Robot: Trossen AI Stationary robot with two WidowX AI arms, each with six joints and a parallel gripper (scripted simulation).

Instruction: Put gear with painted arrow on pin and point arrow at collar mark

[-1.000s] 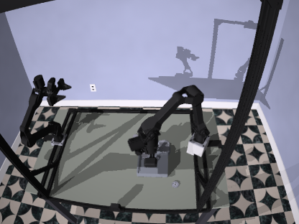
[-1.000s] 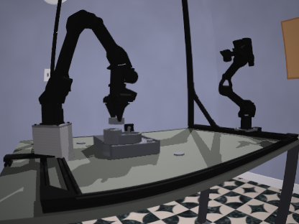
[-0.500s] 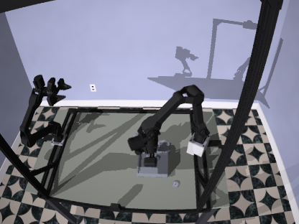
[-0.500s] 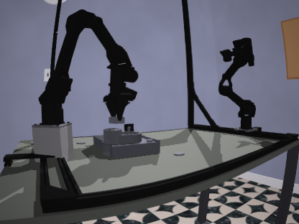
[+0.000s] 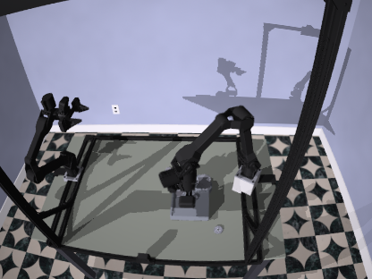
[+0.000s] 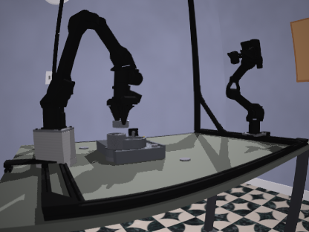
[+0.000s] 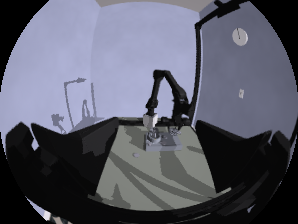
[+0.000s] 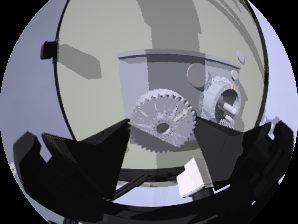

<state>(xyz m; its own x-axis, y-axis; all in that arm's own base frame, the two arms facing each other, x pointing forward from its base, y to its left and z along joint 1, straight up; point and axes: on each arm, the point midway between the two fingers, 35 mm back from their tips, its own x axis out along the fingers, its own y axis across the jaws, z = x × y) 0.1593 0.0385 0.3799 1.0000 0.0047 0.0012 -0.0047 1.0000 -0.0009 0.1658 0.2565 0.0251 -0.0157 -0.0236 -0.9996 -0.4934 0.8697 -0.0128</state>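
The light grey toothed gear lies 3 cm below my right hand.
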